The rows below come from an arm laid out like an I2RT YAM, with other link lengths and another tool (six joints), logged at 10 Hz.
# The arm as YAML. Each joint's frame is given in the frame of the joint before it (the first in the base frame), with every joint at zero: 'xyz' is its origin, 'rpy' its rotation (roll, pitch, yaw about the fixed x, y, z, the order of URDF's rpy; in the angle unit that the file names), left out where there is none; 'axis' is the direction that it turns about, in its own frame. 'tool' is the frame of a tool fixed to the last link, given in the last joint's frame.
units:
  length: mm
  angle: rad
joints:
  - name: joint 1
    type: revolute
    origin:
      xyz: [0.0, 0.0, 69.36]
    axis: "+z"
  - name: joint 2
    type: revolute
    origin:
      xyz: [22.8, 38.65, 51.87]
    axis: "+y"
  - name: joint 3
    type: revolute
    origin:
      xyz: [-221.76, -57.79, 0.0]
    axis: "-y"
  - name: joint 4
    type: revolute
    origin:
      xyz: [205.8, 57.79, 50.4]
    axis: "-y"
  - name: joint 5
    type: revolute
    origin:
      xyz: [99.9, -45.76, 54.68]
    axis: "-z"
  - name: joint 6
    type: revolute
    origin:
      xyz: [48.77, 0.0, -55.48]
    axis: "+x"
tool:
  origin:
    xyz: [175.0, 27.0, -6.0]
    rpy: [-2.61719, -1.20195, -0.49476]
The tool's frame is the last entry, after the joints.
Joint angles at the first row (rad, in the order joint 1, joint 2, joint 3, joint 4, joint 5, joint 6):
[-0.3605, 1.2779, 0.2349, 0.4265, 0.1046, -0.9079]
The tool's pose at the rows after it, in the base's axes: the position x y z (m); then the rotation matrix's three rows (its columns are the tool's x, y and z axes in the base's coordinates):
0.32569 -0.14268 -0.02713; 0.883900 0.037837 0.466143; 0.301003 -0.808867 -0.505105; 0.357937 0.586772 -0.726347
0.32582 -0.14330 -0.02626; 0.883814 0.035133 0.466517; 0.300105 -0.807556 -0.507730; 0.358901 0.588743 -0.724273
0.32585 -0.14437 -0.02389; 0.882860 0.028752 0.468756; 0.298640 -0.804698 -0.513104; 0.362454 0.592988 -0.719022
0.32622 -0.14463 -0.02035; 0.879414 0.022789 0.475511; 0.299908 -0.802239 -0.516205; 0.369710 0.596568 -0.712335
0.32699 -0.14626 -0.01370; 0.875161 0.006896 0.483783; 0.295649 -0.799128 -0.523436; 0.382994 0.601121 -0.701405
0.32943 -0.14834 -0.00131; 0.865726 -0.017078 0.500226; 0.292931 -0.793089 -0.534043; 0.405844 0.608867 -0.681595
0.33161 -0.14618 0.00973; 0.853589 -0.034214 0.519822; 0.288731 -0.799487 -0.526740; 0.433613 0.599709 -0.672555
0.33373 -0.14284 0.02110; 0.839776 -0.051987 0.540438; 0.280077 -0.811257 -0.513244; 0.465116 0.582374 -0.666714
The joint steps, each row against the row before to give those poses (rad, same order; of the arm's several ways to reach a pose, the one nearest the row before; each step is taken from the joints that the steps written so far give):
[-0.0004, 0.0000, -0.0002, 0.0000, -0.0007, -0.0002]
[0.0002, -0.0027, -0.0001, 0.0000, 0.0026, 0.0000]
[0.0002, -0.0109, -0.0024, -0.0014, 0.0047, 0.0000]
[0.0000, -0.0183, -0.0039, -0.0038, 0.0006, -0.0002]
[-0.0009, -0.0305, -0.0016, -0.0117, 0.0047, 0.0043]
[0.0005, -0.0506, 0.0030, -0.0230, 0.0062, 0.0054]
[0.0001, -0.0558, 0.0075, -0.0422, -0.0104, 0.0172]
[-0.0004, -0.0574, 0.0118, -0.0503, -0.0152, 0.0253]

